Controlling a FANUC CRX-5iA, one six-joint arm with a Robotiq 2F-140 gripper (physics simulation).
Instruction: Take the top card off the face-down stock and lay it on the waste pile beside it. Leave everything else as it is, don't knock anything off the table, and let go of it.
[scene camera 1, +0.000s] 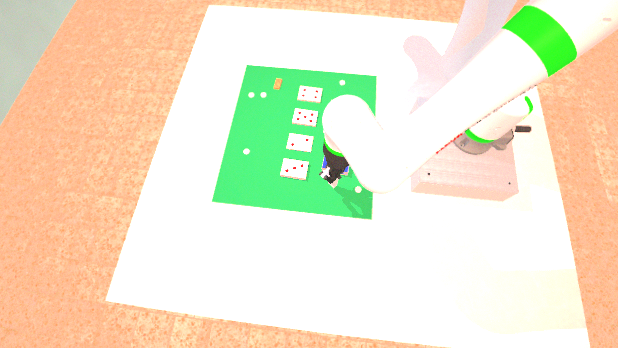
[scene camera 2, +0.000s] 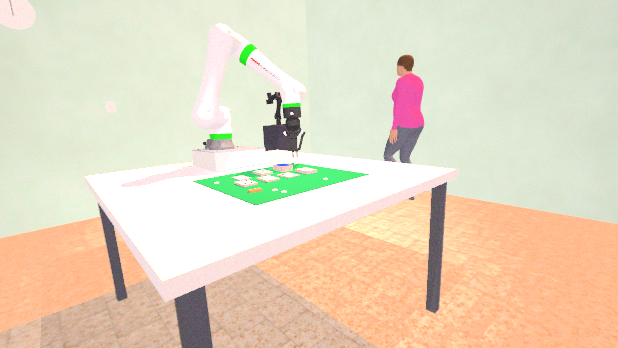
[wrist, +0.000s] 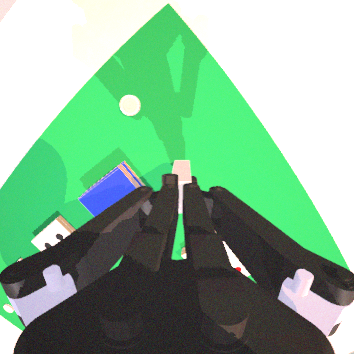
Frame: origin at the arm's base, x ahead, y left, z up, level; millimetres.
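Seen in the pictures: gripper, fingertip midpoint: (scene camera 1: 332, 184) (scene camera 2: 295, 163) (wrist: 181, 171); arm's base, origin of the base link: (scene camera 1: 471, 134) (scene camera 2: 222, 148).
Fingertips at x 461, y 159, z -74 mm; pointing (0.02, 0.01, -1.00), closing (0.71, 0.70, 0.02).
Note:
Offsets run from my fingertips to a thing's top centre. Level surfaces: height alone.
The face-down stock, a thick stack with a blue top {13 mm back, 80 mm right, 4 mm up} (scene camera 1: 325, 163) (scene camera 2: 283, 165) (wrist: 111, 191), lies on the green mat {23 mm down} (scene camera 1: 265, 187) (scene camera 2: 325, 170) (wrist: 225, 135). The gripper and arm hide part of it in scene camera 1. My gripper (scene camera 1: 332, 183) (scene camera 2: 295, 159) (wrist: 181, 171) is shut and empty. It points down, its tips low over the mat close beside the stock's edge. A pale fingertip piece shows at the tips in the wrist view. A white face-up pile with black marks {30 mm back, 200 mm right, 10 mm down} (scene camera 2: 263, 172) (wrist: 50, 239), apparently the waste, lies beside the stock; the arm hides it in scene camera 1.
Four face-up piles with red marks, such as the nearest one {131 mm ahead, 58 mm right, 7 mm down} (scene camera 1: 294, 169), stand in a row on the mat. An orange block {216 mm ahead, 430 mm right, 15 mm down} (scene camera 1: 278, 84) (scene camera 2: 254, 190) and several white discs lie around them. One disc {89 mm back, 10 mm left, 19 mm down} (scene camera 1: 358, 189) (wrist: 130, 105) is near the gripper. The robot base (scene camera 1: 465, 175) (scene camera 2: 225, 157) stands beside the mat.

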